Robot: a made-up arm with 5 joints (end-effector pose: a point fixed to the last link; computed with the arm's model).
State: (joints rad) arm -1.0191 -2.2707 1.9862 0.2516 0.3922
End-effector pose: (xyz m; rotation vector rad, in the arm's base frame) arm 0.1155 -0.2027 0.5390 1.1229 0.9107 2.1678
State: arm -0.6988 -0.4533 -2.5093 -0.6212 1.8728
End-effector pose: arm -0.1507 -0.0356 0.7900 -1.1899 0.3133 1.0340
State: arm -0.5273 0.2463 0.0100 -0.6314 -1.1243
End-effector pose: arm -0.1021 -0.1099 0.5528 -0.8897 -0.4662 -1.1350
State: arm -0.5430 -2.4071 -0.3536 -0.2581 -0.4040
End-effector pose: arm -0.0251 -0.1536 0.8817 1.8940 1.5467 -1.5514
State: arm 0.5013 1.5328 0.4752 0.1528 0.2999
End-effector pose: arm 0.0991 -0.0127 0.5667 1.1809 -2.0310 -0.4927
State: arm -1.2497 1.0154 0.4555 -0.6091 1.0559
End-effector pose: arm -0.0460 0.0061 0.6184 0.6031 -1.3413 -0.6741
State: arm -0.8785 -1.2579 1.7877 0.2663 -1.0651
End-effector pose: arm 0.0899 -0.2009 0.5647 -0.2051 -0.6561 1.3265
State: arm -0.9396 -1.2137 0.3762 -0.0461 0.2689
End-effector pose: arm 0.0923 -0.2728 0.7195 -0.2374 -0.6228 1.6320
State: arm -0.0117 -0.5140 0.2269 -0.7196 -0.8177
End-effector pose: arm 0.0357 -0.2335 0.5244 -0.8334 -1.6567 -0.7343
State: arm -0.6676 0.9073 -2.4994 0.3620 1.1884
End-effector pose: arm 0.0739 -0.0549 0.9228 -0.3409 1.1521 -0.2937
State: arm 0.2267 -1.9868 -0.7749 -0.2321 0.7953
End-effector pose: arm -0.1489 -0.1355 0.7319 -2.5931 -0.5311 1.2911
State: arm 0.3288 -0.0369 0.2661 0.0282 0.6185
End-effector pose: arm 0.0397 -0.2261 0.5673 -0.2625 -1.8240 0.6353
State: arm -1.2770 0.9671 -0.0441 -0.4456 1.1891
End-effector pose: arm -0.1092 -0.0719 0.6778 0.6166 -0.8920 -0.3023
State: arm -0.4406 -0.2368 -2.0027 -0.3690 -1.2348
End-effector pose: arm -0.1838 0.0149 0.7054 2.5688 -0.0508 0.9549
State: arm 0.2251 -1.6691 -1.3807 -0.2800 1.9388
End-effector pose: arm -0.1363 -0.1412 0.6479 -1.8350 -0.1003 1.2309
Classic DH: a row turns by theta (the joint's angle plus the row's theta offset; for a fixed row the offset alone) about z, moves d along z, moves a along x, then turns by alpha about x. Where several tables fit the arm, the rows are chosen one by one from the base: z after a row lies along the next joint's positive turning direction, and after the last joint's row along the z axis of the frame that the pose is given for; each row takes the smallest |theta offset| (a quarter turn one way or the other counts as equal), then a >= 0, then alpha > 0; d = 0 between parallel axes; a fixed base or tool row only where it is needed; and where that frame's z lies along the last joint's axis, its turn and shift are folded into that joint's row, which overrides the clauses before.
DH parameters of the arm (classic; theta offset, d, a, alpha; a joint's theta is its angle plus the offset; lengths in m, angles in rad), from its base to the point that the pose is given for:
base (fixed): -0.0604 0.7161 0.0571 1.7958
joint 1: 1.5573 0.1143 -0.0075 1.6296
joint 2: -1.4351 -0.0361 0.0531 -1.2332
joint 3: -1.3178 -0.0156 0.0286 -1.9851
joint 4: -0.2132 -0.0912 -0.1257 1.542
joint 5: 0.7243 -0.0961 -0.0484 -1.4342
tool (fixed): -1.0813 -0.0073 0 0

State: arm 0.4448 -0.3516 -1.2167 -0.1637 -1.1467
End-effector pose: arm -0.1269 -0.0401 0.5294 -2.1974 -0.2197 -2.1151
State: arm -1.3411 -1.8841 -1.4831 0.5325 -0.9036
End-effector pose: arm -0.1753 -0.1364 0.8231 2.4219 1.1460 -0.0710
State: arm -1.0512 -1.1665 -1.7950 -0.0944 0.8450
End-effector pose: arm -0.1523 -0.1073 0.8507 -1.9573 -0.2373 1.2716
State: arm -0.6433 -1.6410 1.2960 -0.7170 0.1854
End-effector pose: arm 0.0850 -0.2515 0.5170 0.6156 -0.8531 1.3659
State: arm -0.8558 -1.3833 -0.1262 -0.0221 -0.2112
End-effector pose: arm 0.0239 -0.2470 0.8336 -1.3986 -0.9292 1.3769
